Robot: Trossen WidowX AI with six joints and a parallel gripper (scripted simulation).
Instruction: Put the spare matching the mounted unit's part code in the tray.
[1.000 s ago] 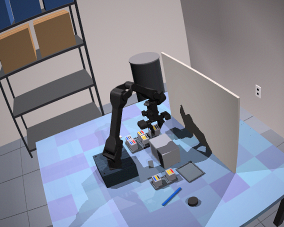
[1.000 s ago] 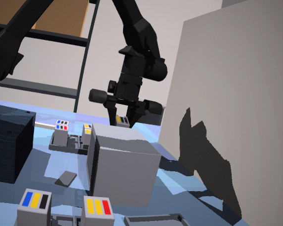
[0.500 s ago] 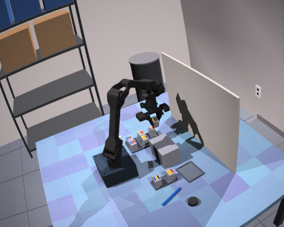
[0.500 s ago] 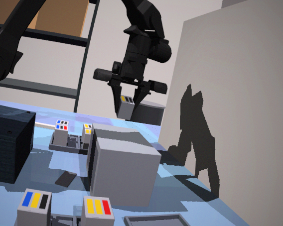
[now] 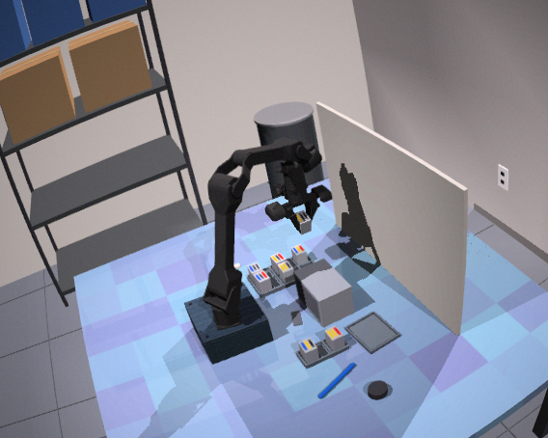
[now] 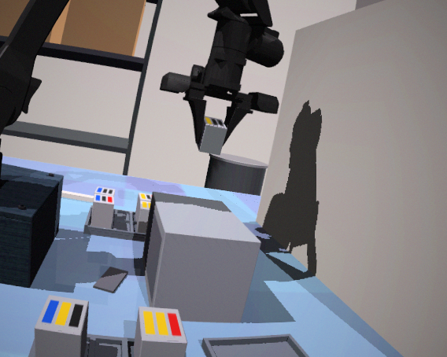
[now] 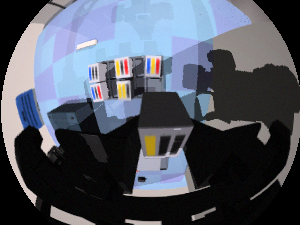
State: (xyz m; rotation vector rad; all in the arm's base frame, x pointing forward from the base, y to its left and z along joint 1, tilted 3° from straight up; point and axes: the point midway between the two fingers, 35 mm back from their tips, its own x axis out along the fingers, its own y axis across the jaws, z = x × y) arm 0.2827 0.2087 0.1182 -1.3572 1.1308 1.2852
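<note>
Now: the flat grey tray 340 mm to the right of my gripper tip, 160 mm below it and 70 mm ahead of it. The rest, counted from my gripper tip: grey spare block (30 mm above); grey unit (160 mm to the right, 120 mm below, 10 mm behind); blue pen (470 mm to the right, 160 mm below, 70 mm behind).
</note>
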